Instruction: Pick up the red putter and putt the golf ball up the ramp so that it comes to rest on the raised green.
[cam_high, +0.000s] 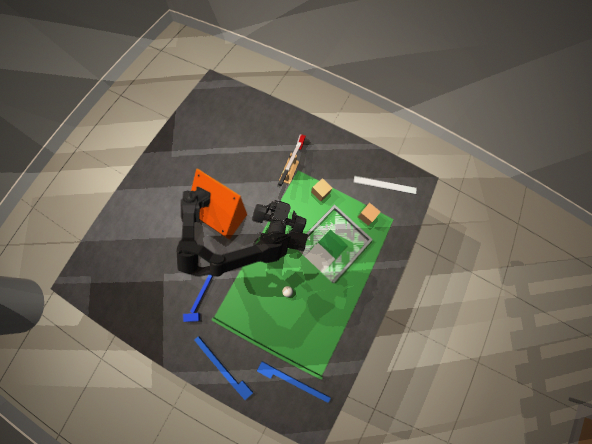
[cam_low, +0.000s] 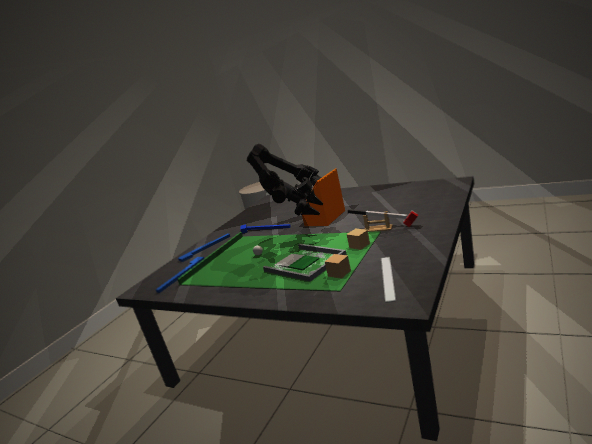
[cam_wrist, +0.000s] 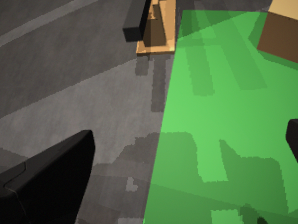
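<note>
Now: the wooden stand 210 mm to the left of my gripper tip, 100 mm below it and 70 mm behind it. The rest, counted from my gripper tip: green mat: 200 mm ahead, 140 mm to the right, 130 mm below; then red putter: 240 mm to the left, 80 mm below, 80 mm behind; then white golf ball: 260 mm to the right, 160 mm ahead, 110 mm below.
</note>
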